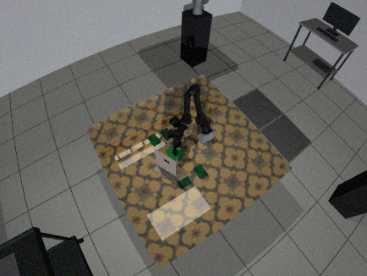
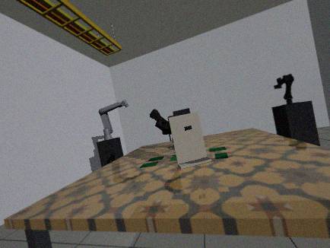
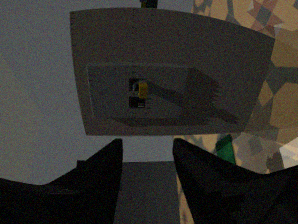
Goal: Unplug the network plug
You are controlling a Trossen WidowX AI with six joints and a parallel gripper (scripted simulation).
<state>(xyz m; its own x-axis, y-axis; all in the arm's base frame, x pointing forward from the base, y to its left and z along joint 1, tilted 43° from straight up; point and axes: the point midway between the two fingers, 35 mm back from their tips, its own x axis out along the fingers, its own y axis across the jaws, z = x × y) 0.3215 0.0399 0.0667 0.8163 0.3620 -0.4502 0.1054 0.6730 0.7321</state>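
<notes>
Now: gripper tip 90 mm short of the yellowish network plug and 30 mm to the right of it. Also, from my gripper tip: pale upright panel 100 mm ahead, 70 mm below, 40 mm to the left; then green square 190 mm below, 50 mm to the right, 50 mm behind.
</notes>
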